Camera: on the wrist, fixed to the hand. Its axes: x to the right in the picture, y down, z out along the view.
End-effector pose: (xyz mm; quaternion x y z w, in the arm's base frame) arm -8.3 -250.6 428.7 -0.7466 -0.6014 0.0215 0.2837
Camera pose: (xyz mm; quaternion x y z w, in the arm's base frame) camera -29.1 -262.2 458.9 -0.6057 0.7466 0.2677 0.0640
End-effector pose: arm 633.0 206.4 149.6 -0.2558 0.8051 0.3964 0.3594
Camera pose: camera 650.3 172.0 150.6 -0.7890 -0.3205 -0.3099 0.4227
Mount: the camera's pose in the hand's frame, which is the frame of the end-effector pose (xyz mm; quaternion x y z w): -7.0 -30.7 -22.2 0.0530 0.0635 0.9962 0.0271
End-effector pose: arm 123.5 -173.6 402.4 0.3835 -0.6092 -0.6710 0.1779
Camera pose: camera 151.2 -177.8 376.0 -0.5444 -0.4228 0.2157 0.6916
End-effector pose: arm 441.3 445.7 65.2 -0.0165 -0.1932 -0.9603 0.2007
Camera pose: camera 436.7 465.9 32.7 -0.1213 -0.0269 0.1831 0.9752
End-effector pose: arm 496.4 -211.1 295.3 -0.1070 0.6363 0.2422 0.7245
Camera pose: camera 491.5 -249.3 293.7 -0.6540 -0.1827 -0.6878 0.2564
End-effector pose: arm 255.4 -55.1 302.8 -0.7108 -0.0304 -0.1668 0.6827
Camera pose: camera 236.1 -73.6 330.6 -0.0028 0.7418 0.6320 0.2243
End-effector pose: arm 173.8 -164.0 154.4 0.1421 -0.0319 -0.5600 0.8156
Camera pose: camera 148.1 -163.4 125.7 0.0509 -0.1203 0.8080 0.5745
